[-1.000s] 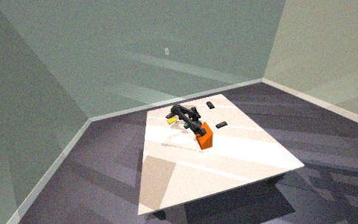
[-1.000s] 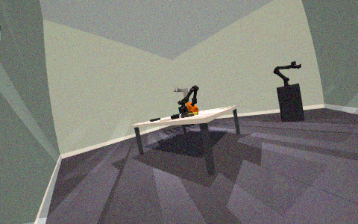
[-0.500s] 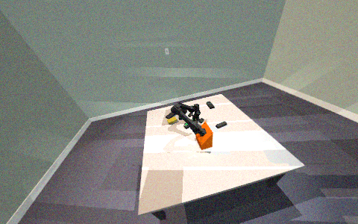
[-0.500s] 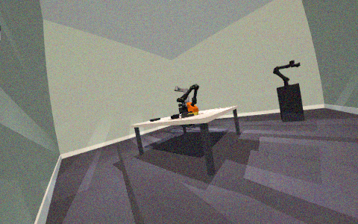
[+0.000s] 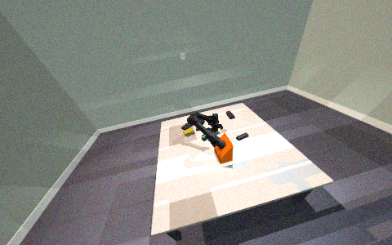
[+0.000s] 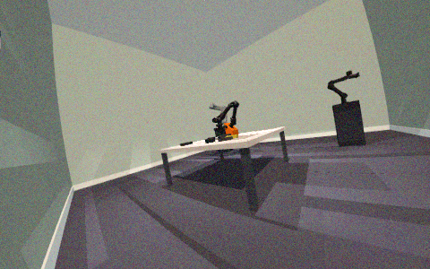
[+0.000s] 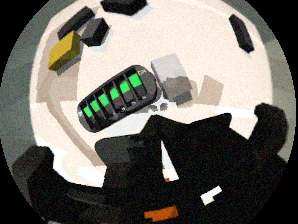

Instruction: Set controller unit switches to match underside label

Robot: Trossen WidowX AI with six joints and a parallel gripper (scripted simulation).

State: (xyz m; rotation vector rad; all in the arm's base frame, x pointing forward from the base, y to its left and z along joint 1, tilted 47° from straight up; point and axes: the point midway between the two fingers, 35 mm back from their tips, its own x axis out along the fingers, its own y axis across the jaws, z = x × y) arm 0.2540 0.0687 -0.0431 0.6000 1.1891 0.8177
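Right now the grey box is 7 cm ahead of my gripper tip, 3 cm to the right of it and 4 cm below it. Also, from my gripper tip: yellow block (17 cm ahead, 28 cm to the left, 4 cm below).
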